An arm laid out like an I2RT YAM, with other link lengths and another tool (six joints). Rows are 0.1 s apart.
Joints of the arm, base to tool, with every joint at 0 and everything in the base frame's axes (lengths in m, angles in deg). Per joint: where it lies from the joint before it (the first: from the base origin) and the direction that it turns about. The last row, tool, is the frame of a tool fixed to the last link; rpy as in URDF.
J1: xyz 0 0 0.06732 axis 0 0 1
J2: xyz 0.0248 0.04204 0.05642 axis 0 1 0
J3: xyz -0.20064 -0.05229 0 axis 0 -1 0
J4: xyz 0.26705 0.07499 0.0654 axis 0 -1 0
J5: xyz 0.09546 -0.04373 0.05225 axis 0 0 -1
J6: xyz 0.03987 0 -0.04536 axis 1 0 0
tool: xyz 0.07 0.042 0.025 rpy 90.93 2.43 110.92
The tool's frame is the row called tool.
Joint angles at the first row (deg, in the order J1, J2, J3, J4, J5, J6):
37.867, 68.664, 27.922, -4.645, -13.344, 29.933
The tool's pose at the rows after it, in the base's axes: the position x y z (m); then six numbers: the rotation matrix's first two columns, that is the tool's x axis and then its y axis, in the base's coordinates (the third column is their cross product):
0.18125 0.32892 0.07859 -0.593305 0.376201 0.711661 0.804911 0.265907 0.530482
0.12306 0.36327 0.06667 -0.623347 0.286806 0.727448 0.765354 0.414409 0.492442
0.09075 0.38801 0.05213 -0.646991 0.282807 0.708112 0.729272 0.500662 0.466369
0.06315 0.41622 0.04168 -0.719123 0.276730 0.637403 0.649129 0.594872 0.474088
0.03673 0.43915 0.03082 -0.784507 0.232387 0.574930 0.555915 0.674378 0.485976
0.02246 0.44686 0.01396 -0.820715 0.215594 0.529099 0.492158 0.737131 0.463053
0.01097 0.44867 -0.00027 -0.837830 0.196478 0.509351 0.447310 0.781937 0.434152
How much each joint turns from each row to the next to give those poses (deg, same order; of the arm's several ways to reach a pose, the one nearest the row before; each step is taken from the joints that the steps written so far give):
11.781, 0.614, -0.413, 0.941, -2.994, 0.044
10.382, 5.635, 2.663, 0.940, -0.459, 1.071
6.797, 7.564, 5.226, -0.548, 2.907, 0.743
6.077, 8.416, 8.459, -3.212, 5.005, -2.383
4.678, 7.409, 7.124, -1.661, 3.126, -3.234
2.163, 5.269, 4.438, -2.448, 1.661, -2.842
1.377, 3.518, 2.491, -1.573, 0.196, -1.945

